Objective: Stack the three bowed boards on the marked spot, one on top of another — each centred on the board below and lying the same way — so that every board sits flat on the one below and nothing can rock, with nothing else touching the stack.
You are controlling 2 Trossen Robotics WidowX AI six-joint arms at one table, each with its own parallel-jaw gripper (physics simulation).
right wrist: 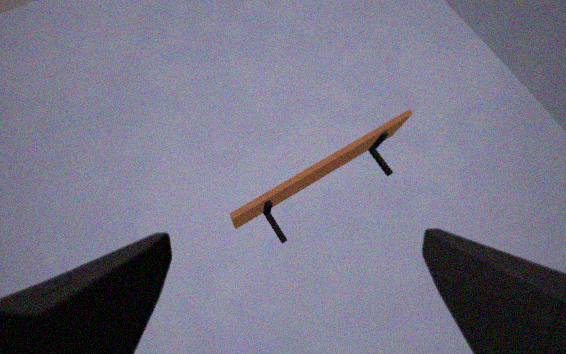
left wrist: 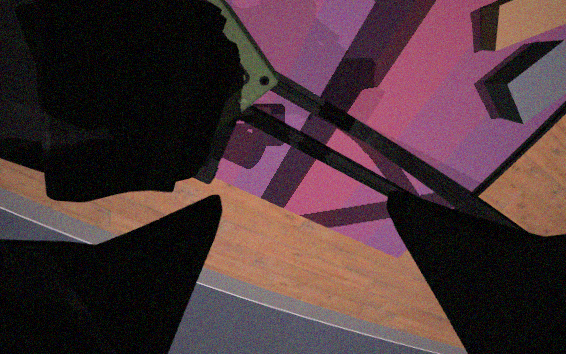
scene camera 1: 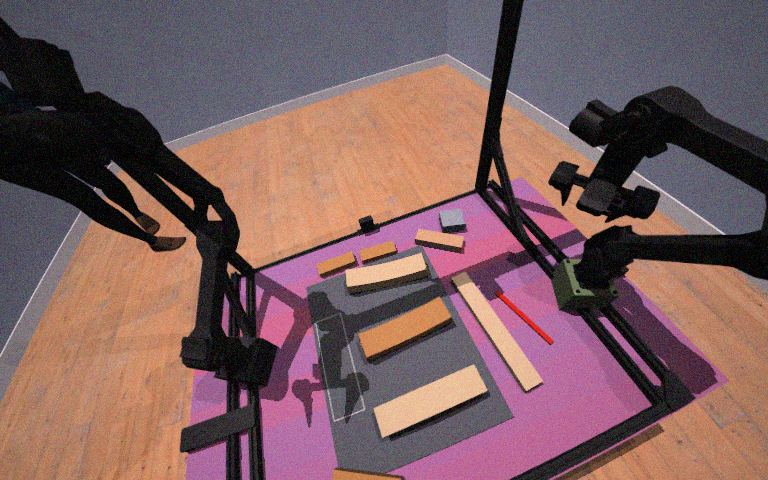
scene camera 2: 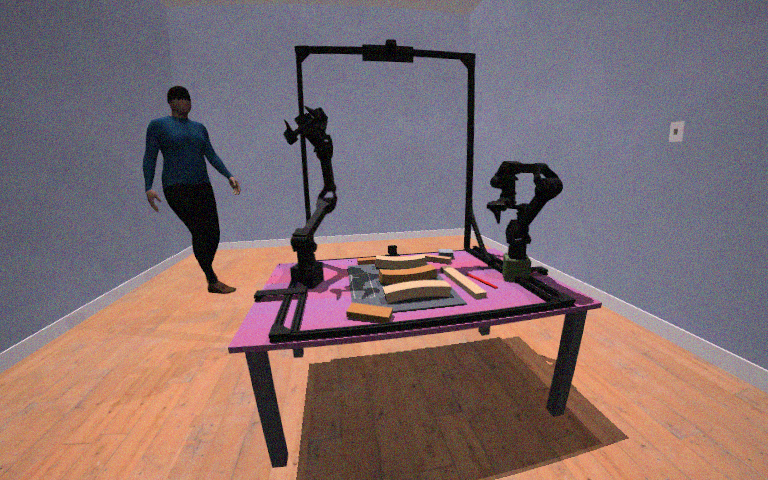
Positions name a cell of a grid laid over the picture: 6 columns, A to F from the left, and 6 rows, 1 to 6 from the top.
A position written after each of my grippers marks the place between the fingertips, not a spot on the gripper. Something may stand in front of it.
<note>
My left gripper (scene camera 1: E3) is open, holding nothing. My right gripper (scene camera 2: C2) is open and holds nothing. A long pale plank (scene camera 1: E5) and a grey cube (left wrist: F2) rest on the table. Also in view: an orange-brown bowed board (scene camera 1: D5) and a tan block (scene camera 1: D4).
The orange-brown bowed board shows as well in scene camera 2 (scene camera 2: D4). The tan block shows as well in the left wrist view (left wrist: F1). My left gripper shows as well in the left wrist view (left wrist: D4). The right wrist view does not show the orange-brown bowed board: it is out of frame. The left wrist view misses the orange-brown bowed board: it is out of frame.
</note>
